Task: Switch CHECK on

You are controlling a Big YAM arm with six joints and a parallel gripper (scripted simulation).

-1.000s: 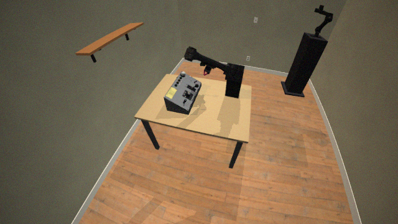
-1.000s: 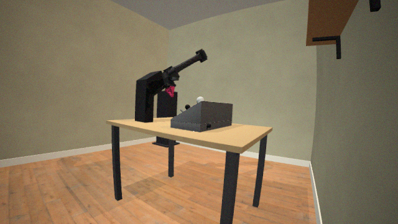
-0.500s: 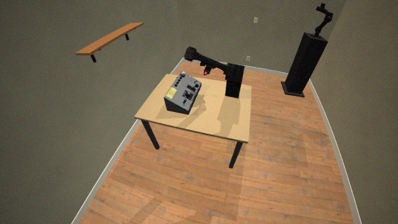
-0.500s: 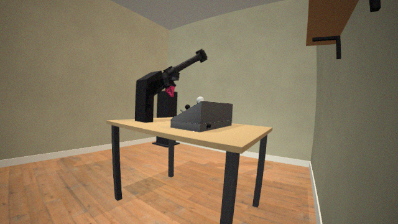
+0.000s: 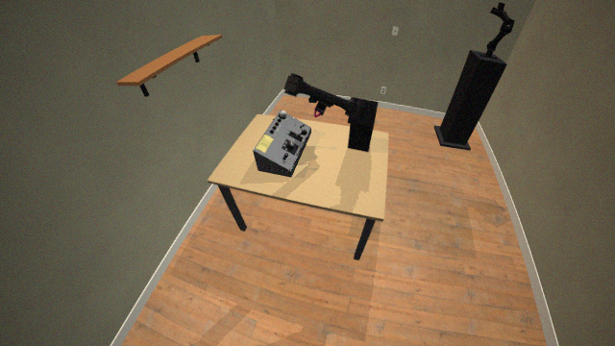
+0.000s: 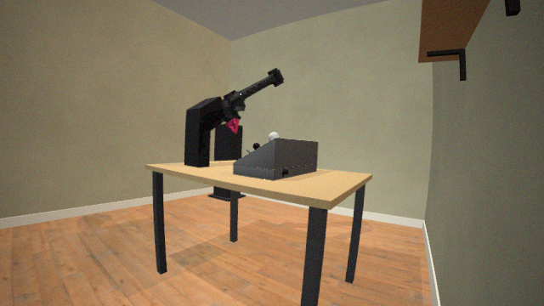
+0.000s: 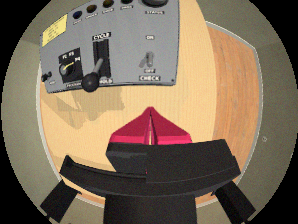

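Right now the lever is 9 cm ahead of my hand, 11 cm to the left of it and 9 cm below it. Also, from my hand: grey console (16 cm ahead, 17 cm to the left, 12 cm below); rotary selector (13 cm ahead, 22 cm to the left, 10 cm below).
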